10 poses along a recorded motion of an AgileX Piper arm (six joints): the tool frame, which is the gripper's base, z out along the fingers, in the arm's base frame.
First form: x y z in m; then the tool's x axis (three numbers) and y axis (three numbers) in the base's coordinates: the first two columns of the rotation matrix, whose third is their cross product.
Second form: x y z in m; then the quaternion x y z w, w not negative. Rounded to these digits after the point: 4 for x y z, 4 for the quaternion.
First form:
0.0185, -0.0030, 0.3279, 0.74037, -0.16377, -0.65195, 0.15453, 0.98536, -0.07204
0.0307, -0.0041, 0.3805, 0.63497, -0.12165, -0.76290, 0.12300, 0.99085, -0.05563
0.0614, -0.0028, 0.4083, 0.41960, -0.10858, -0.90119, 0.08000, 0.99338, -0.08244
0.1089, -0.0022, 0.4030, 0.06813, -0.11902, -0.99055, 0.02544, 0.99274, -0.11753
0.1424, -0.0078, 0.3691, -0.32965, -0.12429, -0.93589, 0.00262, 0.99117, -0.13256
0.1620, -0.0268, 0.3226, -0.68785, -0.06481, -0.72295, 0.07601, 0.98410, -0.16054
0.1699, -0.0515, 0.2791, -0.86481, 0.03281, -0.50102, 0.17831, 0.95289, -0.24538
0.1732, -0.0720, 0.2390, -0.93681, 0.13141, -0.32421, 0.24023, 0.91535, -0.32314
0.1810, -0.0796, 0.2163, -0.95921, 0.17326, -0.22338, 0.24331, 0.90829, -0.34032
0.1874, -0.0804, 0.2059, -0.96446, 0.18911, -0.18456, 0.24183, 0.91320, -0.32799
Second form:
0.0185, -0.0030, 0.3279, -0.0066, 0.3501, -0.0853, 0.9328
0.0307, -0.0041, 0.3805, 0.0008, 0.4218, -0.0676, 0.9041
0.0614, -0.0028, 0.4083, -0.0133, 0.5358, -0.0560, 0.8424
0.1089, -0.0022, 0.4030, -0.0344, 0.6808, -0.0495, 0.7300
0.1424, -0.0078, 0.3691, -0.0374, 0.8135, -0.0549, 0.5777
0.1620, -0.0268, 0.3226, 0.0031, 0.9143, -0.0891, 0.3951
0.1699, -0.0515, 0.2791, 0.0553, 0.9549, -0.1432, 0.2540
0.1732, -0.0720, 0.2390, 0.0961, 0.9671, -0.1819, 0.1495
0.1810, -0.0796, 0.2163, 0.1071, 0.9722, -0.1854, 0.0945
0.1874, -0.0804, 0.2059, 0.1105, 0.9752, -0.1766, 0.0746

